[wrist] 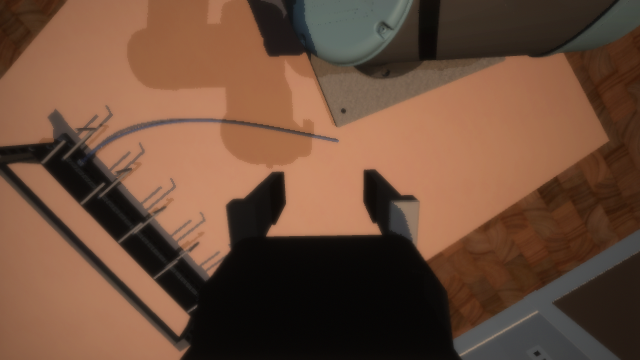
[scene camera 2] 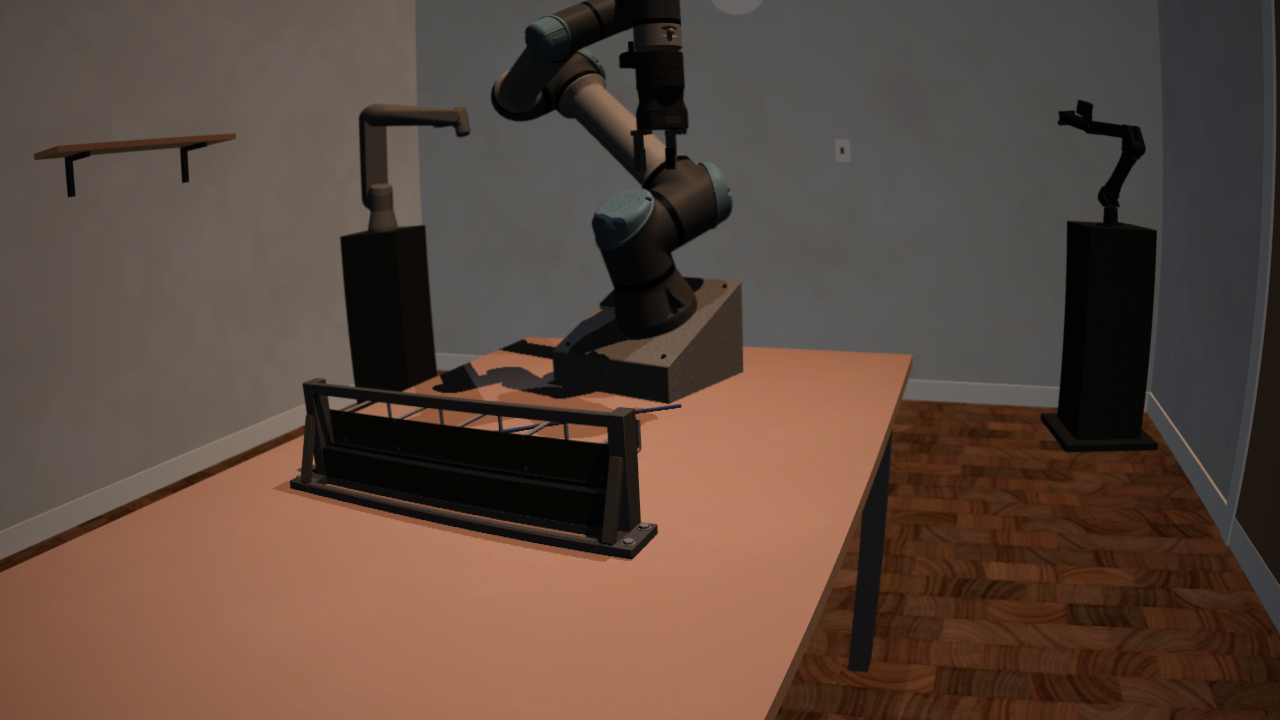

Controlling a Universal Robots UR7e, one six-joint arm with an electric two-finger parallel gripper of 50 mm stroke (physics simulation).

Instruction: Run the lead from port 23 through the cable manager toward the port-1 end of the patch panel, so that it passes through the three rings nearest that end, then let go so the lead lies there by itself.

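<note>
The blue lead [scene camera 2: 657, 408] [wrist: 200, 120] leaves the patch panel [scene camera 2: 465, 438] [wrist: 112, 212] near its upper-left end in the wrist view. It arcs out beyond the rings, and its free end lies above the gap between the fingers in that view, apart from them. The cable manager's thin wire rings [scene camera 2: 499, 423] [wrist: 115, 183] stand in a row along the panel; the lower-right ones are partly hidden by the gripper body. Port numbers cannot be read. My gripper [scene camera 2: 655, 166] [wrist: 324, 187] is open and empty, pointing down high above the table, behind the panel in the scene view.
The stone-like base block [scene camera 2: 707, 340] [wrist: 400, 87] of the arm stands behind the panel. The panel's frame [scene camera 2: 626, 474] stands on the table [scene camera 2: 501, 626]. Two dark pedestals [scene camera 2: 389, 304] [scene camera 2: 1108, 331] with small arms stand beyond the table. A shelf [scene camera 2: 134, 145] is on the left wall.
</note>
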